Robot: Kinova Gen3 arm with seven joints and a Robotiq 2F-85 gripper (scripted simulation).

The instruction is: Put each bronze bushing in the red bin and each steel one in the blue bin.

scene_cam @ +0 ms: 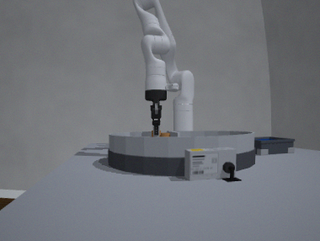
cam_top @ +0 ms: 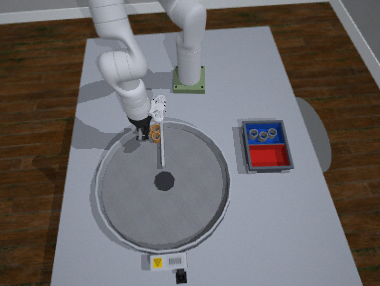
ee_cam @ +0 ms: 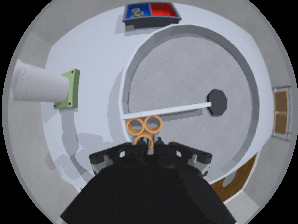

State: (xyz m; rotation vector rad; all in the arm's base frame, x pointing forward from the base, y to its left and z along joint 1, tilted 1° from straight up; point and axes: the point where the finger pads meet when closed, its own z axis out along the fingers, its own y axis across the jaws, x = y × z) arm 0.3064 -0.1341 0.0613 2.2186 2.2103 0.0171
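Right now the bin is 42 cm to the left of my hand, 6 cm below it and 1 cm ahead of it. From my hand the other things lie so: round grey turntable: 16 cm ahead, 7 cm to the left, 3 cm below.
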